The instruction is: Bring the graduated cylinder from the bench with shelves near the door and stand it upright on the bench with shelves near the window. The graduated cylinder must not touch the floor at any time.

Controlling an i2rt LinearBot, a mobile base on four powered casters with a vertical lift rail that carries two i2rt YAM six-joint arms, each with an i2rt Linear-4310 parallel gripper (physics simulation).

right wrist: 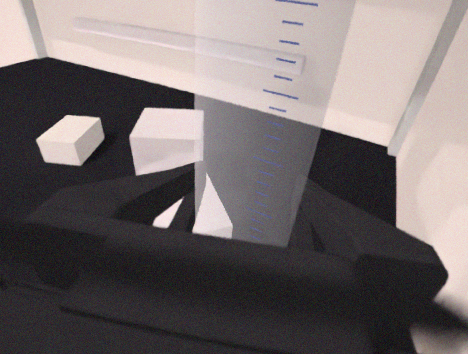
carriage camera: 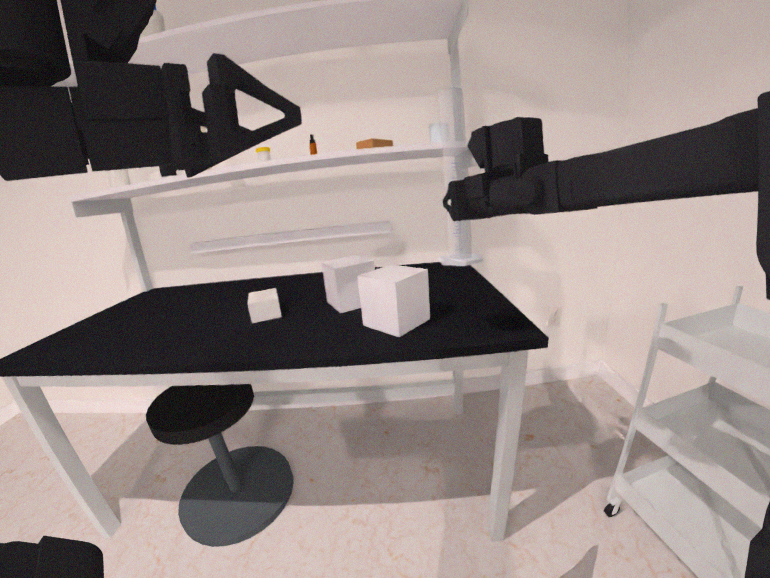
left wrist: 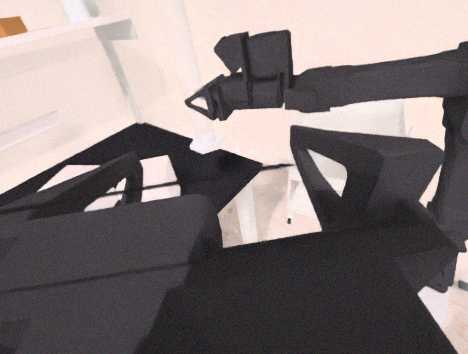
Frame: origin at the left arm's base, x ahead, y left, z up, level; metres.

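Seen in the pictures: left gripper, between the fingertips: (carriage camera: 275,128) (left wrist: 214,147); right gripper, between the fingertips: (right wrist: 250,179) (carriage camera: 454,202) (left wrist: 190,98).
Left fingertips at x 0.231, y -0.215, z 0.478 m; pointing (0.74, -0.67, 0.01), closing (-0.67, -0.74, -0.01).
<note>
Offsets run from my left fingertips to a thing's top centre. Level surfaces: height alone.
The clear graduated cylinder @(0.308 m ahead, 0.223 m right, 0.102 m up) (carriage camera: 460,241) (left wrist: 187,55) (right wrist: 260,105) is upright, with its white foot over the back right part of the black bench @(0.392 m down) (carriage camera: 186,339) in the carriage view; it looks raised off the top. My right gripper (carriage camera: 449,200) (left wrist: 190,98) (right wrist: 250,179) is shut on the cylinder's lower half, and blue marks show above the fingers. My left gripper (carriage camera: 298,115) (left wrist: 214,147) is open and empty, in the air to the left of the cylinder in the carriage view. I cannot tell whether this bench is the door or window one.
Two white boxes @(0.414 m ahead, 0.082 m right, 0.262 m down) (carriage camera: 394,301) @(0.582 m ahead, 0.057 m left, 0.262 m down) (carriage camera: 340,287) and a small white block @(0.535 m ahead, 0.318 m left, 0.334 m down) (carriage camera: 264,306) (right wrist: 70,141) stand on the bench. A shelf @(0.046 m up) (carriage camera: 298,163) with small items runs behind. A stool @(0.496 m ahead, 0.622 m left, 0.671 m down) (carriage camera: 202,413) stands below; a white cart (carriage camera: 646,367) stands at right.
</note>
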